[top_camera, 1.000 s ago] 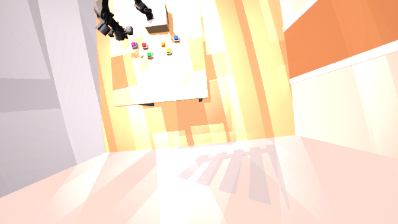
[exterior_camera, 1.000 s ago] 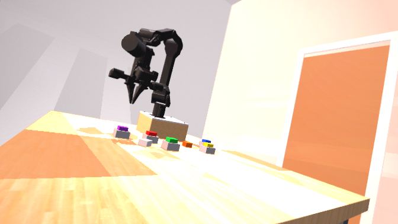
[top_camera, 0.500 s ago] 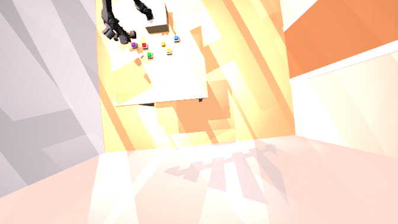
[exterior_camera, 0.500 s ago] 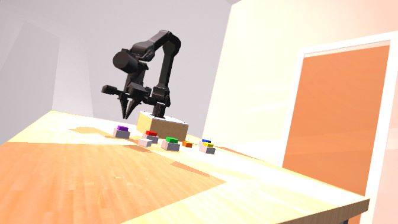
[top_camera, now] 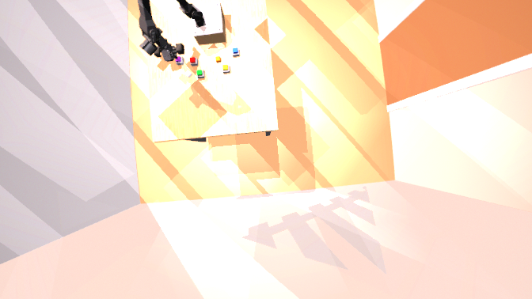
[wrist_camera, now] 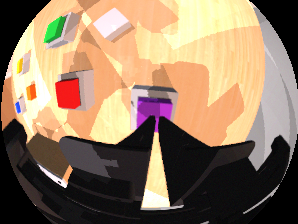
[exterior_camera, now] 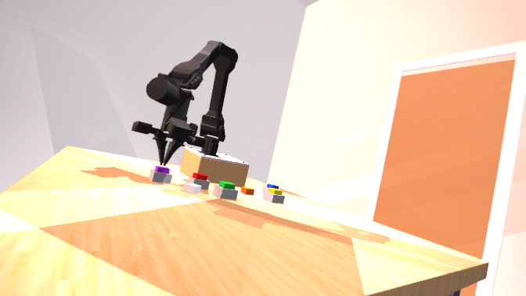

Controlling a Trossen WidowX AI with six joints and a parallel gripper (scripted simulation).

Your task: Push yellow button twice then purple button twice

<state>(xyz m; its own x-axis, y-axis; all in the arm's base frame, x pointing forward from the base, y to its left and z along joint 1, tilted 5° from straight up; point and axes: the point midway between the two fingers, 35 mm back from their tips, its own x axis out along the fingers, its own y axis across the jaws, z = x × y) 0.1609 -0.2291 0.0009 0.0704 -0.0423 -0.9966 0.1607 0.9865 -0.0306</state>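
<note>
Now: gripper tip 14 cm short of the green button, 13 cm to the right of it and 1 cm above it. From my gripper tip the other things lie so: red button 10 cm to the left, 4 cm ahead, 1 cm below; white block 11 cm ahead, 4 cm to the left, 3 cm below; purple button 1 cm below.
</note>
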